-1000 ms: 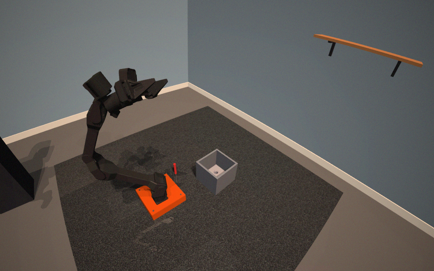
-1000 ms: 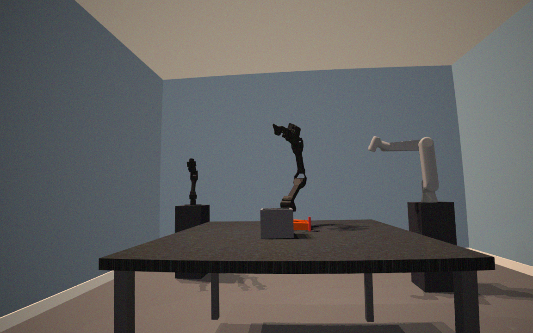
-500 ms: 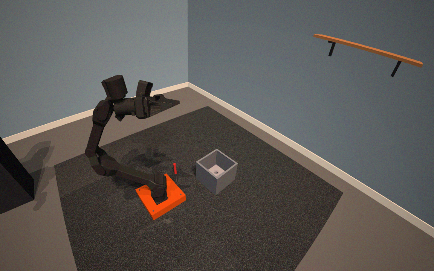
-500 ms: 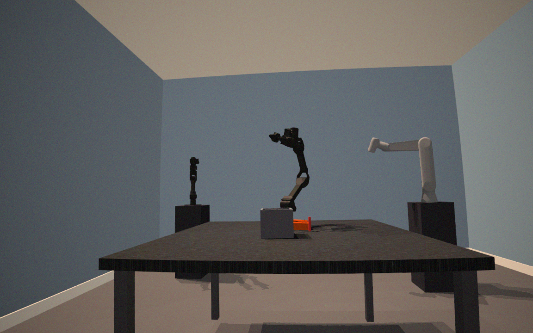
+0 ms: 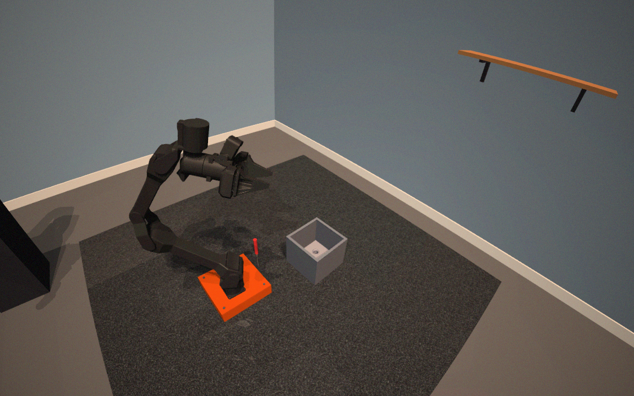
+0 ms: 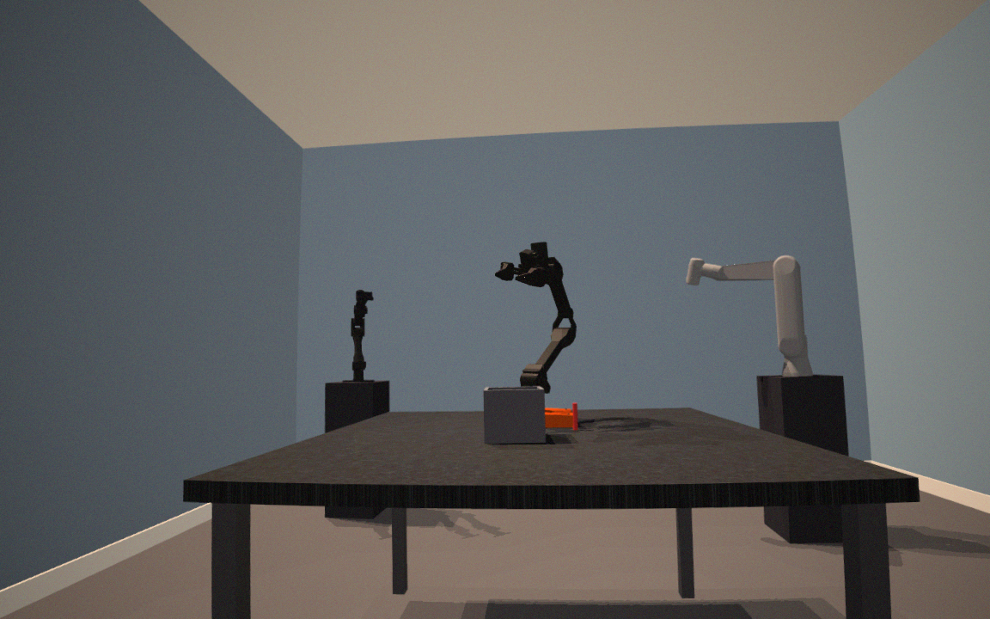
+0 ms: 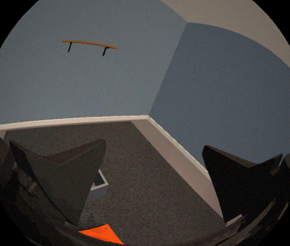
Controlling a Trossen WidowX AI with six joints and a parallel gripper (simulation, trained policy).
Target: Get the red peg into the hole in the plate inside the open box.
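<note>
Right now the red peg is 40 mm ahead of my gripper tip, 210 mm to the left of it and 450 mm below it. The rest, counted from my gripper tip: pale plate 200 mm ahead, 40 mm to the left, 440 mm below.
</note>
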